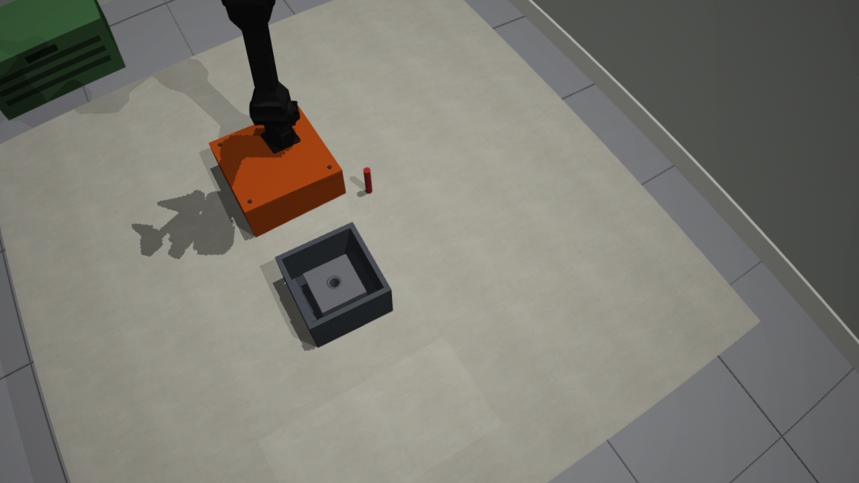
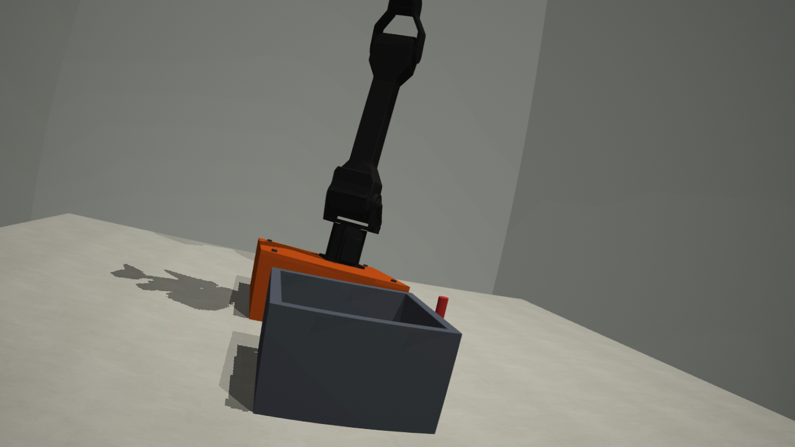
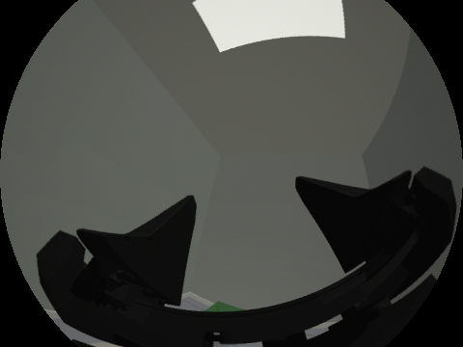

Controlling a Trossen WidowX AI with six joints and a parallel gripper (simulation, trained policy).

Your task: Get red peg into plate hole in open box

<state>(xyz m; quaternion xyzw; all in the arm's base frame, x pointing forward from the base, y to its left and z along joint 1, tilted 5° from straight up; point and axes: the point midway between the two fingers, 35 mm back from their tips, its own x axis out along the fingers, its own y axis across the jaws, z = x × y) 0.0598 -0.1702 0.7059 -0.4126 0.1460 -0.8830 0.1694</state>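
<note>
The red peg is 780 mm below my gripper tip, 240 mm to the left of it and 170 mm ahead of it. The rest, counted from my gripper tip: dark grey box: 800 mm below, 340 mm ahead, 50 mm to the left; then grey plate: 780 mm below, 340 mm ahead, 50 mm to the left.
</note>
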